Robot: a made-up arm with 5 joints. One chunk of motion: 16 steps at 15 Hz.
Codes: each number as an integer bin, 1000 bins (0 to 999) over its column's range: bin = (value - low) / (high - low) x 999, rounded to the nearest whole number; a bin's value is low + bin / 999 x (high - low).
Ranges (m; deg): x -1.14..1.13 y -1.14..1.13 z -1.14..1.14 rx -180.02..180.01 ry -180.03..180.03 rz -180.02..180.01
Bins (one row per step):
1: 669 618 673 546 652 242
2: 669 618 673 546 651 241
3: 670 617 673 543 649 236
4: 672 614 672 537 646 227
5: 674 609 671 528 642 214
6: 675 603 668 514 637 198
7: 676 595 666 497 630 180
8: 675 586 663 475 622 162
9: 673 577 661 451 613 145
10: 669 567 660 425 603 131
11: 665 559 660 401 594 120
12: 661 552 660 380 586 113
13: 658 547 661 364 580 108
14: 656 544 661 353 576 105
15: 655 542 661 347 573 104
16: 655 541 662 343 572 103
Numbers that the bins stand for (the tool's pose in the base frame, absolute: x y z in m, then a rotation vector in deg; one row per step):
1: 0.3802 0.2643 0.3960 16.75 54.96 -92.81
2: 0.3802 0.2643 0.3960 16.75 54.60 -93.17
3: 0.3824 0.2620 0.3960 15.67 53.88 -94.97
4: 0.3870 0.2552 0.3937 13.51 52.80 -98.21
5: 0.3915 0.2438 0.3914 10.27 51.36 -102.90
6: 0.3938 0.2302 0.3846 5.22 49.56 -108.66
7: 0.3961 0.2120 0.3800 -0.91 47.03 -115.15
8: 0.3938 0.1916 0.3732 -8.83 44.15 -121.64
9: 0.3892 0.1711 0.3686 -17.48 40.91 -127.76
10: 0.3802 0.1484 0.3663 -26.85 37.30 -132.81
11: 0.3711 0.1302 0.3663 -35.50 34.06 -136.77
12: 0.3620 0.1143 0.3663 -43.07 31.18 -139.30
13: 0.3552 0.1029 0.3686 -48.84 29.01 -141.10
14: 0.3506 0.0961 0.3686 -52.80 27.57 -142.18
15: 0.3483 0.0916 0.3686 -54.96 26.49 -142.54
16: 0.3483 0.0893 0.3709 -56.41 26.13 -142.90

